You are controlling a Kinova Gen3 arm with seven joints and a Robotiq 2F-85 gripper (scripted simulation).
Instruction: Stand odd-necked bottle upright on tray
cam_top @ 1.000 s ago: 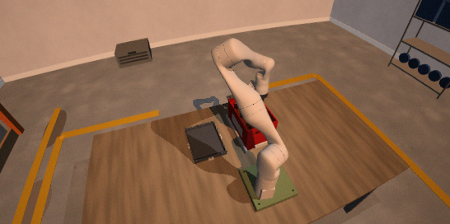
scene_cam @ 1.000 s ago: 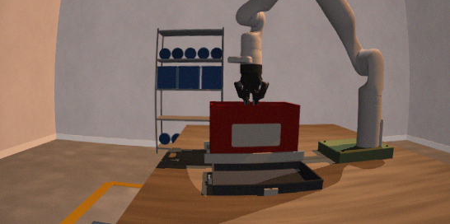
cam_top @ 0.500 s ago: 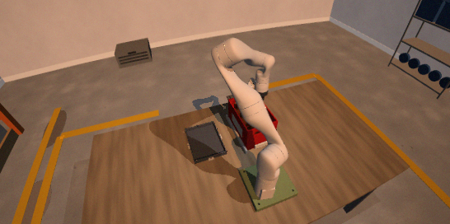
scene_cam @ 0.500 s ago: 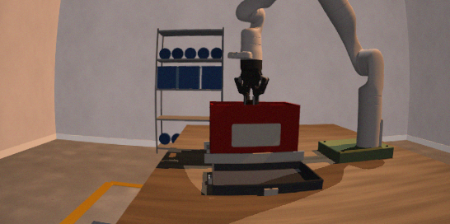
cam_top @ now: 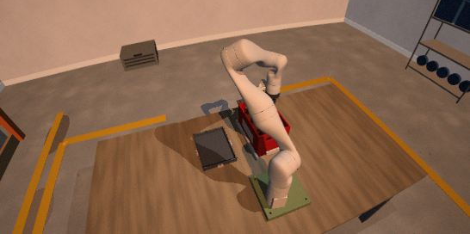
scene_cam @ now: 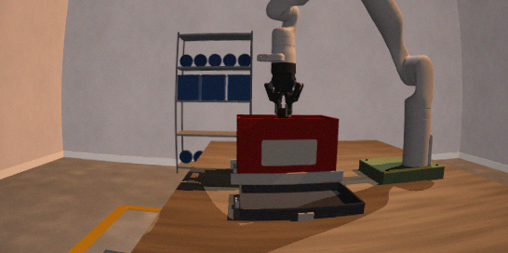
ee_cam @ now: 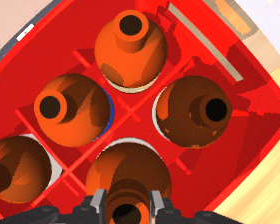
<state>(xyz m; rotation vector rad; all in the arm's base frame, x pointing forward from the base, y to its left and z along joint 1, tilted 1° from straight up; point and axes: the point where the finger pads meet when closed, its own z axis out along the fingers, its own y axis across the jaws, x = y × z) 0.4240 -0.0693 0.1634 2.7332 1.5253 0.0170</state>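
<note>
The red crate lies 11 cm below my hand, 4 cm to the left of it and 1 cm behind it. Round my hand: dark tray: 33 cm to the left, 18 cm below, 6 cm behind.
</note>
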